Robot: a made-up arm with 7 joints.
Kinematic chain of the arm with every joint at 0, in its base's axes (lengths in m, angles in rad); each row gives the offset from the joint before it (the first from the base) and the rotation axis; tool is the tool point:
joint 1: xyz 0 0 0.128 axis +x
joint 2: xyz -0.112 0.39 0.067 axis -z
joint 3: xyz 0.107 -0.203 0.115 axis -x
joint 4: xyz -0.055 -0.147 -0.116 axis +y
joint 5: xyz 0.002 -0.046 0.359 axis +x
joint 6: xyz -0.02 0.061 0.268 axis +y
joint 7: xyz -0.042 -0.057 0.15 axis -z
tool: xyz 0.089 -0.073 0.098
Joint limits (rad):
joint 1: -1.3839..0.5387
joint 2: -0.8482..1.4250
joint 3: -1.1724..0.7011
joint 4: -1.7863..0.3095
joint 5: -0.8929..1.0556
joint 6: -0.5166..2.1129
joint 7: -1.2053..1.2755
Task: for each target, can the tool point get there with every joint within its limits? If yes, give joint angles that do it. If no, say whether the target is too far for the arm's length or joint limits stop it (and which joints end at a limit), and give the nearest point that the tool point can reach.
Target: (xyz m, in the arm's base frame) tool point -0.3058 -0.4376 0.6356
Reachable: yes | joints -0.2140 -0.1544 -0.8758 -0.5280 -0.0681 0.3860 0.6591
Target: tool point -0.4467 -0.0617 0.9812
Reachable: yes | joints -0.0463 0.5871 -0.1652 -0.2448 -0.0565 0.9410 1.0510
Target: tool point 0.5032 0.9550 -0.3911
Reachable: no: joint limits stop it (at a limit: joint 1, joint 2, joint 4, joint 7) | nearest point 0.4020 0.8946 -0.2916 | short by 0.154 m
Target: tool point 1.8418 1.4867 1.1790
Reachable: no: too far | nearest point 0.6426 0.6794 0.6083 | short by 1.554 m
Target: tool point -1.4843 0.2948 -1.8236
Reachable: no: too far | nearest point -0.9032 0.2479 -0.9165 | short by 1.078 m
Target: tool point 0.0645 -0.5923 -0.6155
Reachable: no: joint limits stop it (at a limit: joint 1, joint 4, joint 7) | nearest point 0.0248 -0.4197 -0.3431 | short by 0.325 m
